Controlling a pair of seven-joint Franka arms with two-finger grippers.
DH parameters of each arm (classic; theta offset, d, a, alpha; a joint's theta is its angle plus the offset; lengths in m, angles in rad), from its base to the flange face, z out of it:
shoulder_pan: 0 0.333 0 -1.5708
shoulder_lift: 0 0 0 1.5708
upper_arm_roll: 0 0.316 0.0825 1.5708
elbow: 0 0 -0.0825 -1.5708
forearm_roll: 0 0.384 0 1.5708
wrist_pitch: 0 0 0.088 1.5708
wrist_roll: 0 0.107 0 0
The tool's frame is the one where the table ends.
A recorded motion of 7 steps. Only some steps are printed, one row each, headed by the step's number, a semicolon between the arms.
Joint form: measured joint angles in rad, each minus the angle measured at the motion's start. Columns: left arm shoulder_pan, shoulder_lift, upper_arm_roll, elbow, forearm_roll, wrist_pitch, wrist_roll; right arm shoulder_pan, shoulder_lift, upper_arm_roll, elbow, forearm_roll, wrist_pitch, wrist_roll.
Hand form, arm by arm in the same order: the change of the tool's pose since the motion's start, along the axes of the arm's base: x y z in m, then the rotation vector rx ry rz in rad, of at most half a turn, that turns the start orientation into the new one. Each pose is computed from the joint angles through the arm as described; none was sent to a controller.
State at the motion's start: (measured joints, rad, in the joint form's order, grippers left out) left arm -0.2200 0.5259 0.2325 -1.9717 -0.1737 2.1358 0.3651; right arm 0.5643 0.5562 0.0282 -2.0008 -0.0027 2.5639 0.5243
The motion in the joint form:
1: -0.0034 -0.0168 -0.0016 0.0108 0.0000 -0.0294 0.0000; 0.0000 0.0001 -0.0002 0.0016 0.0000 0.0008 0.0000
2: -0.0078 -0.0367 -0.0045 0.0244 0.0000 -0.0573 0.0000; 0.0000 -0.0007 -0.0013 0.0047 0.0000 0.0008 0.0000
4: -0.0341 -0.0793 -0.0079 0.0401 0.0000 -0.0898 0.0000; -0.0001 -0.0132 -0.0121 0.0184 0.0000 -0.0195 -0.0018
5: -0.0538 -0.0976 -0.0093 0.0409 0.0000 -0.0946 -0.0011; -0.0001 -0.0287 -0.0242 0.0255 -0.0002 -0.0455 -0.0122
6: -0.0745 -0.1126 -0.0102 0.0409 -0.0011 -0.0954 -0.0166; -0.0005 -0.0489 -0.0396 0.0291 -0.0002 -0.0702 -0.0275
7: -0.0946 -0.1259 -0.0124 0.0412 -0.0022 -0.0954 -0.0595; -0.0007 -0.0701 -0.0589 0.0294 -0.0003 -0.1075 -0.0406
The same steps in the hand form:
1: 0.0026 -0.0043 0.0117 -0.0081 0.0023 -0.0059; 0.0006 0.0003 0.0006 0.0012 -0.0020 -0.0002
2: 0.0065 -0.0102 0.0263 -0.0172 -0.0026 -0.0144; 0.0021 0.0004 0.0022 0.0028 -0.0055 -0.0012
4: 0.0117 -0.0297 0.0546 -0.0322 -0.0267 -0.0461; 0.0098 -0.0024 0.0131 0.0011 -0.0137 -0.0086
5: 0.0122 -0.0426 0.0651 -0.0376 -0.0400 -0.0663; 0.0154 -0.0074 0.0230 -0.0064 -0.0144 -0.0084
6: 0.0122 -0.0556 0.0737 -0.0381 -0.0527 -0.0725; 0.0215 -0.0148 0.0346 -0.0135 -0.0179 -0.0069
7: 0.0118 -0.0690 0.0814 -0.0308 -0.0636 -0.0532; 0.0264 -0.0255 0.0446 -0.0295 -0.0091 -0.0111

